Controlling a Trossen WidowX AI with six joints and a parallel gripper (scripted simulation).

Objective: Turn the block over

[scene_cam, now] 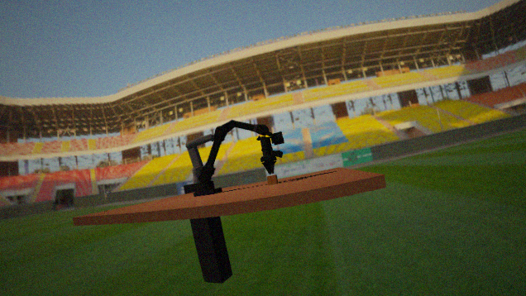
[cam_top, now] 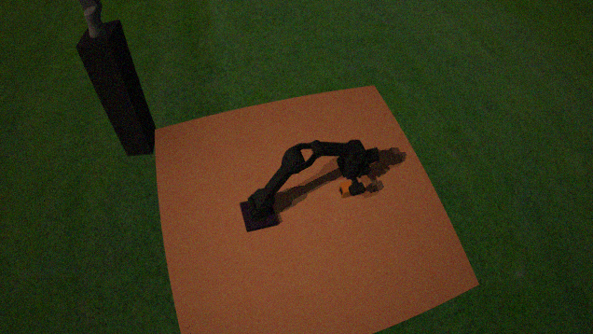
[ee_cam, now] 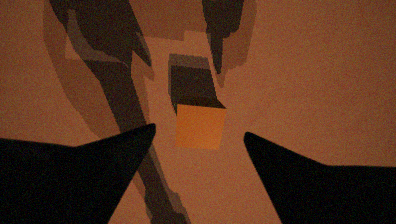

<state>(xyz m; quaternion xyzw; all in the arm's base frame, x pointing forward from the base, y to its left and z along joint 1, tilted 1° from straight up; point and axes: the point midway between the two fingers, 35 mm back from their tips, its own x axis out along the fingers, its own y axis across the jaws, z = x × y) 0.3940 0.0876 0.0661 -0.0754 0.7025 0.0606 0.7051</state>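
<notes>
Right now the block is 3 cm below my gripper tip and 1 cm behind it.
</notes>
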